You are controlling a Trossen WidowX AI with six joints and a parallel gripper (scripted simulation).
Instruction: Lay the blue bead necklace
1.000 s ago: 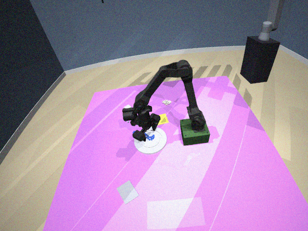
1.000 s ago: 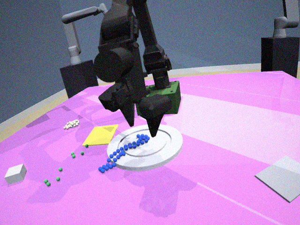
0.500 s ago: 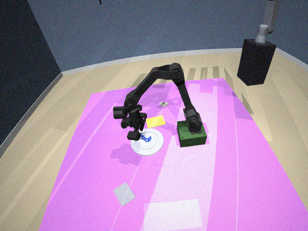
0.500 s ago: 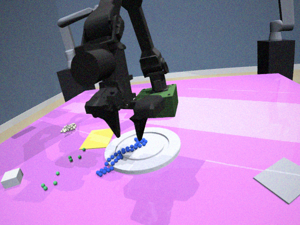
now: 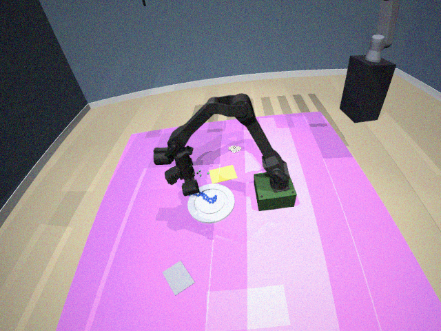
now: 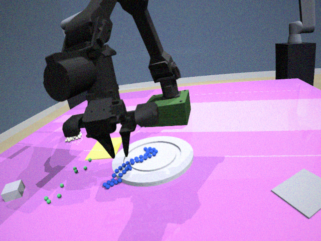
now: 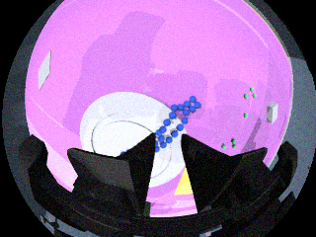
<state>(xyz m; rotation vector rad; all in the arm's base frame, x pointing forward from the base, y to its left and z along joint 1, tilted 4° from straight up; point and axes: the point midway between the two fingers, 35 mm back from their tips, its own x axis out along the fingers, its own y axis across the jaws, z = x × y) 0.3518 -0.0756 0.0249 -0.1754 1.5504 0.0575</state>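
My gripper tip is now 70 mm past the round white bead board, 50 mm to the right of it and 50 mm above it. Round my gripper tip: yellow sheet: 140 mm behind, 110 mm to the right, 50 mm below; grey tile: 70 mm ahead, 350 mm to the left, 50 mm below; cube: 80 mm ahead, 280 mm to the right, 40 mm below.
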